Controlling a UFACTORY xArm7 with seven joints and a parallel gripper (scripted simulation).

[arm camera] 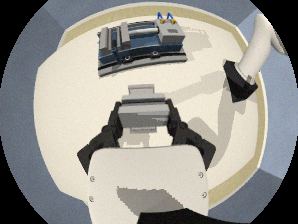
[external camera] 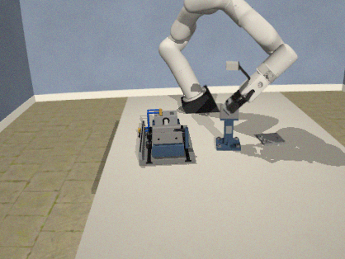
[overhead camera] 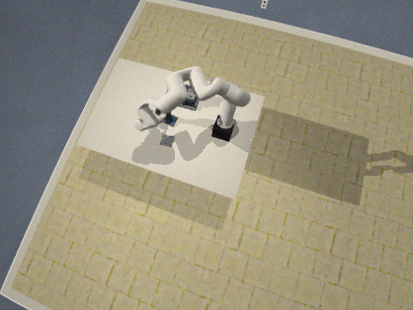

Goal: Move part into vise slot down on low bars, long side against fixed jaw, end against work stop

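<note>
Right now the part is 1 cm to the right of my hand. Round my hand: V-block post 10 cm below, 1 cm to the right; then air cylinder 22 cm to the right, 16 cm behind, 8 cm below; then infeed plate 17 cm to the left, 16 cm below.
</note>
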